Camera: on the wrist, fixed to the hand. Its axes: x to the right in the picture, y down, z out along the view.
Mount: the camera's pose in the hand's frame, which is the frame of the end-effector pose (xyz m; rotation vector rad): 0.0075 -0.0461 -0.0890 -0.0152 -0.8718 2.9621
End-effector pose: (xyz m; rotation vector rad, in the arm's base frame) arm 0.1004 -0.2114 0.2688 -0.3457 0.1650 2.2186
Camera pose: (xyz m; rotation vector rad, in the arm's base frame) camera 0.1490 -0.1983 0.1818 -0.6563 -0.0187 -1.0128
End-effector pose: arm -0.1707 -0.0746 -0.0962 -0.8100 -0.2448 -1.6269
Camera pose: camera -0.2462 -0.1208 -0.1439 -0.7077 0.3737 1.4998
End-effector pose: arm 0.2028 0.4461 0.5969 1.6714 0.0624 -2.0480
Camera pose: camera 0.2644 0.5139 0.5555 -0.3837 -1.4339 0.0946
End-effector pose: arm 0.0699 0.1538 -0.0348 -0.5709 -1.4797 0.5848
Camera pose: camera 0.1595 0.1251 0.0005 1.4185 -0.0906 -1.7861
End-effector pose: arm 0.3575 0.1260 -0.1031 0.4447 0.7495 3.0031
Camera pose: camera 0.3232 0.1266 -0.1976 -1.0622 0.2877 0.0129
